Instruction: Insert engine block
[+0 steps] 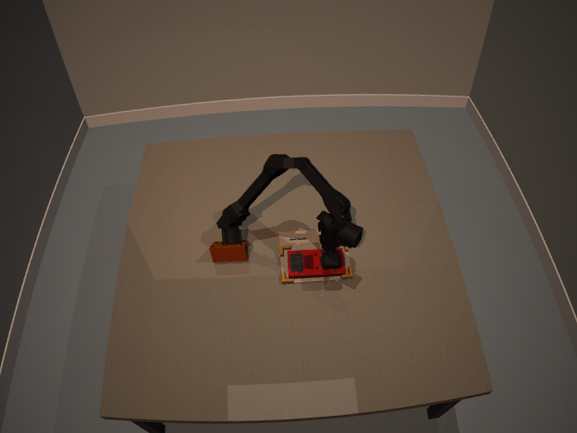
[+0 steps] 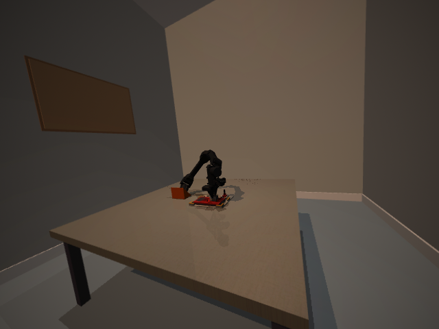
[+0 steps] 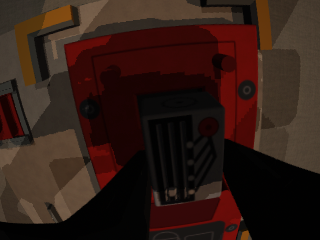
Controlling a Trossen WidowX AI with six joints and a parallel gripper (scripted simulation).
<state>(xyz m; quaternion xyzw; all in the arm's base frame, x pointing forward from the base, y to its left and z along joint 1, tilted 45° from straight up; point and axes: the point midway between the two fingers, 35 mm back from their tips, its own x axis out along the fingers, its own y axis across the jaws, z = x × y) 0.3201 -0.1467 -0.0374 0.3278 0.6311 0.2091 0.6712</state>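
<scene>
My gripper tip is now 1 cm above the engine block.
</scene>
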